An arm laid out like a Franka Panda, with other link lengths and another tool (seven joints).
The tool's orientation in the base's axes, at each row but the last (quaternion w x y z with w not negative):
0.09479, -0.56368, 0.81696, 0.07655
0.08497, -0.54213, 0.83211, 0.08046
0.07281, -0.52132, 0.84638, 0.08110
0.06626, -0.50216, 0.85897, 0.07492
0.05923, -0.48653, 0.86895, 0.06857
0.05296, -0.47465, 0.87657, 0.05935
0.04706, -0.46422, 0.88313, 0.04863
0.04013, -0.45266, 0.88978, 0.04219
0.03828, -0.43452, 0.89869, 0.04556
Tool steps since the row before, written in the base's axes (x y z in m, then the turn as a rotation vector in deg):
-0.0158, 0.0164, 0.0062, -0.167, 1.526, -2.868
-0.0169, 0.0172, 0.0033, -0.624, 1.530, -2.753
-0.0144, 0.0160, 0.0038, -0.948, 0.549, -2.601
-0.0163, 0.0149, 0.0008, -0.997, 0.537, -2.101
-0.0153, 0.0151, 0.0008, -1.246, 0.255, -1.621
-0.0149, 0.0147, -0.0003, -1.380, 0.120, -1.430
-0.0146, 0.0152, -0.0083, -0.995, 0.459, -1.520
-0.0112, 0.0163, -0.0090, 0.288, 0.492, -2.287
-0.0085, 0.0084, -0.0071, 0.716, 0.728, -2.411
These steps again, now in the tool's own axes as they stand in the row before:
-0.0109, 0.0207, -0.0033, -0.634, 0.642, 3.125
-0.0093, 0.0225, -0.0002, -0.482, 1.067, 2.990
-0.0083, 0.0202, -0.0009, 0.485, 0.932, 2.620
-0.0049, 0.0215, 0.0015, 0.425, 1.000, 2.125
-0.0048, 0.0209, 0.0013, 0.709, 1.096, 1.594
-0.0040, 0.0204, 0.0020, 0.865, 1.145, 1.380
-0.0031, 0.0203, 0.0096, 0.382, 1.015, 1.528
-0.0055, 0.0183, 0.0104, -0.313, -0.033, 2.336
-0.0005, 0.0115, 0.0078, -0.748, -0.229, 2.499

